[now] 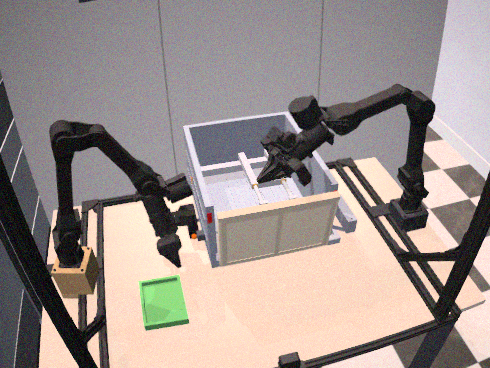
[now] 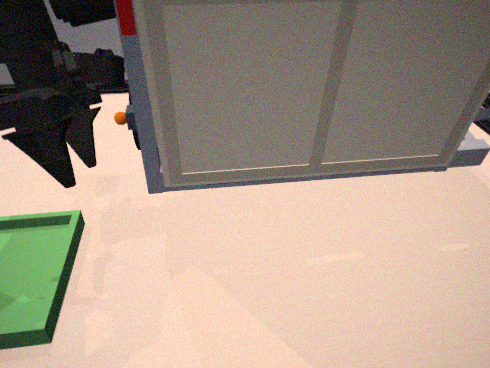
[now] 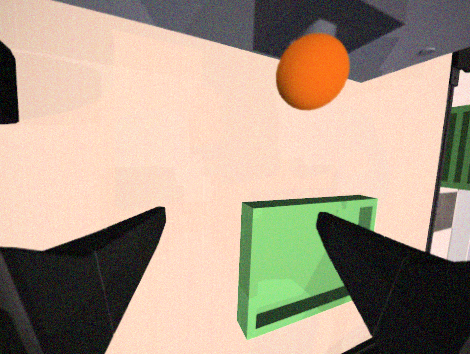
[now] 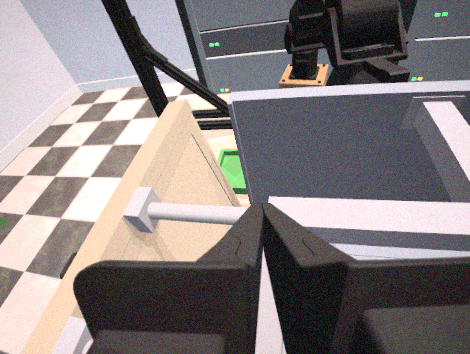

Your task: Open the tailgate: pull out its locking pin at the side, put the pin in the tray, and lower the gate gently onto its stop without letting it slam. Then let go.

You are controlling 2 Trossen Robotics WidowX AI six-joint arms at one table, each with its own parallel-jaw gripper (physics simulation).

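Places are measured from the left arm's base along level axes (x up, y left, z back), in centimetres.
Pixels of known places: left gripper, between the fingertips: [image 1: 178, 260] [image 2: 82, 176] [image 3: 242, 216]; right gripper, between the fingertips: [image 1: 257, 181] [image 4: 260, 211]; left arm's base, origin of its link: [image 1: 71, 259] [image 4: 304, 73]; right arm's base, origin of its link: [image 1: 409, 206].
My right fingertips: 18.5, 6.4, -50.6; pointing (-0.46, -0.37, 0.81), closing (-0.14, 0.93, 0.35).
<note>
For each thing: its top centre in the pictures, then the offset to it from my right fingertips, as dx, dy, dz. "spot": a spot on its surface instead.
- pale rod, centre of its top: [image 4: 261, 207] -0.4, -0.1, +0.5
- green tray, centre of its top: [image 3: 321, 260] [image 2: 3, 265] [image 4: 250, 166] [image 1: 162, 299] -27.2, -13.1, +25.9
- grey block, a spot on its surface: [image 1: 345, 215] spot: -7.1, -5.9, -21.3
The tailgate [image 1: 277, 227] [image 2: 250, 90] [image 4: 185, 170] stands near upright, its top leaning a little out from the grey box. The pin's orange ball [image 1: 194, 236] [image 2: 120, 118] [image 3: 313, 71] sticks out at the box's side, left of the gate; its shaft is mostly hidden. My left gripper [image 1: 186, 250] [image 2: 81, 176] [image 3: 242, 216] is open and empty, beside the ball and apart from it. My right gripper [image 1: 257, 181] [image 4: 260, 211] is shut and empty, over the box behind the gate, by a pale rod [image 4: 190, 212]. The green tray [image 1: 165, 305] [image 2: 30, 280] [image 3: 280, 250] [image 4: 232, 170] holds no pin.
The box's side wall [image 1: 196, 175] [image 4: 325, 145] rises between my two grippers. A grey block [image 1: 345, 215] juts out at the box's right. Black frame rails [image 1: 102, 280] [image 1: 380, 220] run along both sides of the table.
</note>
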